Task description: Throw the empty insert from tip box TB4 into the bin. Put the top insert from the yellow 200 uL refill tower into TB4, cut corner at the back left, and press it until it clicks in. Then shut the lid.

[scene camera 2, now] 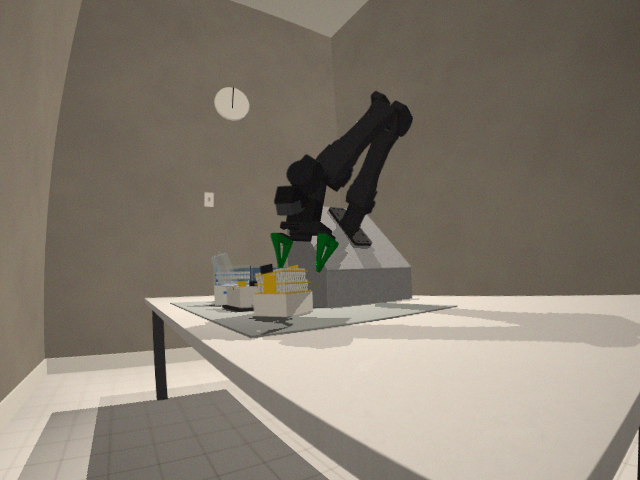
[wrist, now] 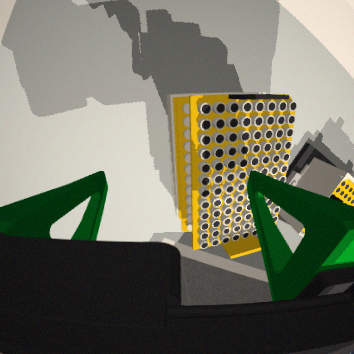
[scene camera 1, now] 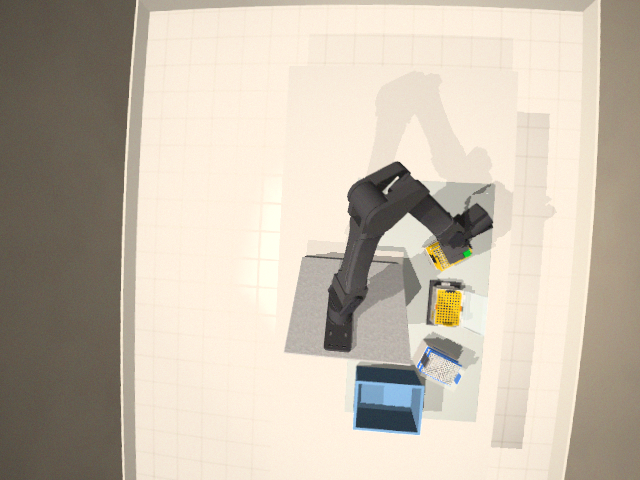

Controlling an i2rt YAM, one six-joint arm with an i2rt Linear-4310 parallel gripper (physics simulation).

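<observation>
The yellow refill tower (scene camera 1: pixel 436 257) (scene camera 2: pixel 281 283) (wrist: pixel 235 165) stands on the mat, with tips filling its top insert and a black mark at one edge. My gripper (scene camera 2: pixel 299 268) (wrist: pixel 176 178) is open and empty, close above the tower's top. In the wrist view one finger overlaps the tower and the other is off to its left. In scene camera 1 the arm hides part of the tower. The tip box, apparently TB4, holds a yellow insert (scene camera 1: pixel 448 307) (wrist: pixel 346 191) with open holes. Its clear lid (scene camera 1: pixel 474 312) stands open. The blue bin (scene camera 1: pixel 388 431) stands near the robot's base.
A blue-edged refill tower (scene camera 1: pixel 439 366) with pale tips stands between the tip box and the bin. A dark holder (scene camera 1: pixel 431 303) borders the tip box. The grey sloped pedestal (scene camera 1: pixel 310 310) (scene camera 2: pixel 369 286) carries the arm. The grey-green mat (scene camera 1: pixel 462 408) (scene camera 2: pixel 361 316) lies under the boxes.
</observation>
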